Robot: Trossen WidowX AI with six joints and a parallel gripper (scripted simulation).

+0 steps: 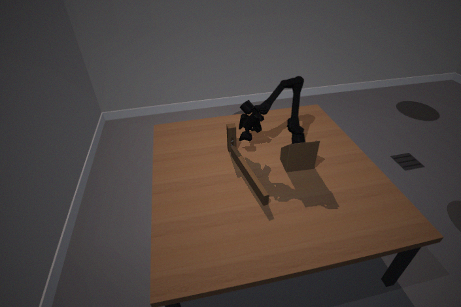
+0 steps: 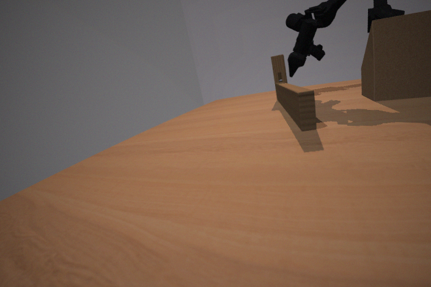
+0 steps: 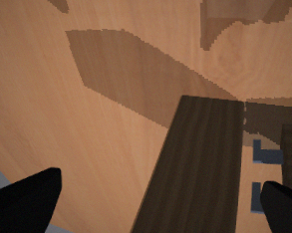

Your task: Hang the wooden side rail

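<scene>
My gripper tip is now 5 cm short of the headboard post, 2 cm to the right of it and 1 cm above it.
</scene>
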